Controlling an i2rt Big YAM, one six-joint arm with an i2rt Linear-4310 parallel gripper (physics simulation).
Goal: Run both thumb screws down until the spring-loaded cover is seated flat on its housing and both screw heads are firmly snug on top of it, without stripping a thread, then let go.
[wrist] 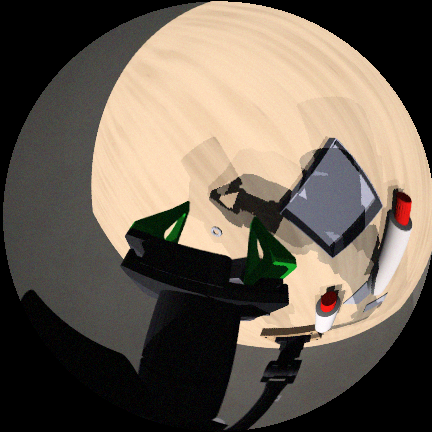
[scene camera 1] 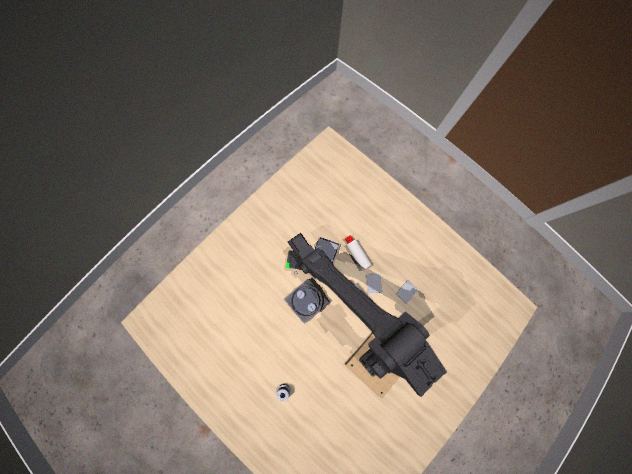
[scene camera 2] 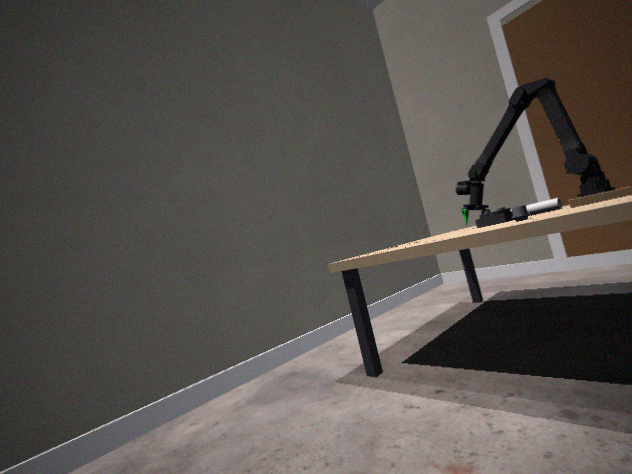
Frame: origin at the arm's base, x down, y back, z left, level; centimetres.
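Seen in the pictures: gripper, fingertip midpoint: (wrist: 220,212) (scene camera 1: 297,261) (scene camera 2: 474,224); arm's base, origin of the base link: (wrist: 293,338) (scene camera 1: 376,357) (scene camera 2: 596,194).
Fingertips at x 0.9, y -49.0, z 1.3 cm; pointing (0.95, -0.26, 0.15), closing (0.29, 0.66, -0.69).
Pixels of each thing's top centre, then the offset from my fingertips to it. "spot": a spot on its surface instead.
- housing, surface spot: (scene camera 1: 291,300) spot: dz +11.2, dx -3.8, dy +11.1 cm
- small metal ring, middle of its top: (wrist: 215,231) (scene camera 1: 295,273) dz +3.6, dx +1.6, dy +2.9 cm
- dark grey tray, middle of its top: (wrist: 340,208) (scene camera 1: 326,250) dz -12.2, dx -0.3, dy +3.3 cm
- red-capped white cylinder, middle of its top: (scene camera 1: 358,251) dz -21.8, dx -3.3, dy +12.0 cm
- red-capped cylinder, middle of its top: (wrist: 324,324) (scene camera 2: 539,202) dz -10.7, dx -3.3, dy +26.3 cm
- small round fitting, middle of its top: (scene camera 2: 518,206) (scene camera 1: 282,395) dz +35.1, dx -3.2, dy +37.1 cm
The housing (scene camera 1: 291,300) is a grey square block with a round dark cover (scene camera 1: 307,308) on it. Two light slotted screw heads (scene camera 1: 301,294) (scene camera 1: 311,307) show on the cover. Any gap under the cover or heads is too small to tell. In the wrist view the housing is mostly hidden behind the gripper body. My gripper (scene camera 2: 475,214) (wrist: 220,212) is open, its green fingers apart and empty, pointing down low over the table beside the housing. A small metal ring (scene camera 1: 295,272) (wrist: 216,231) lies on the table and shows between the fingers in the wrist view.
A dark grey tray (scene camera 1: 327,248) (wrist: 332,197) lies beside the gripper. A red-capped white cylinder (scene camera 1: 359,253) (wrist: 392,250) lies beyond it; another red-capped cylinder (wrist: 326,319) shows near the base. Two grey plates (scene camera 1: 373,283) (scene camera 1: 407,291) and a small round fitting (scene camera 1: 283,392) are on the table.
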